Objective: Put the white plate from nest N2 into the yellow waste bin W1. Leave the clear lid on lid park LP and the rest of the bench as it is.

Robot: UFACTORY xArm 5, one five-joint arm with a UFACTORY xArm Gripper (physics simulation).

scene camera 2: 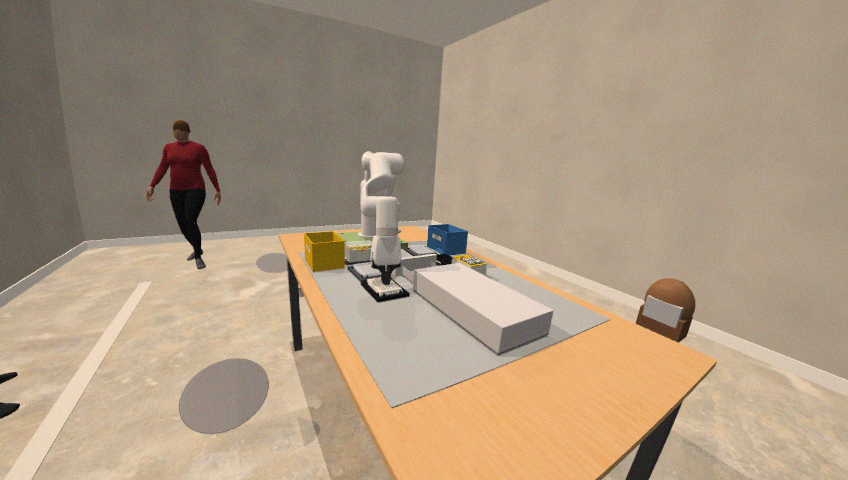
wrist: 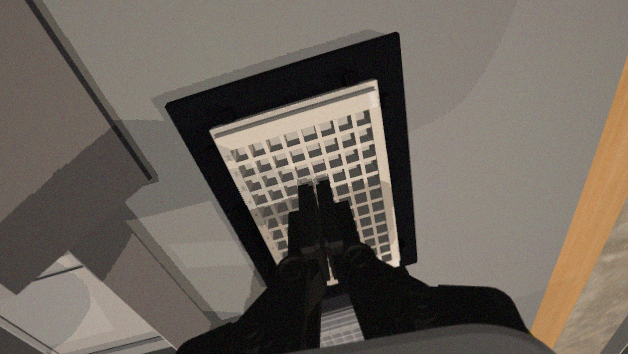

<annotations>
my gripper: scene camera 2; wrist
long pale box: scene camera 2 502, 319; wrist 80, 273
same spot on my gripper: point(scene camera 2: 385, 273) = point(wrist: 338, 255)
</annotations>
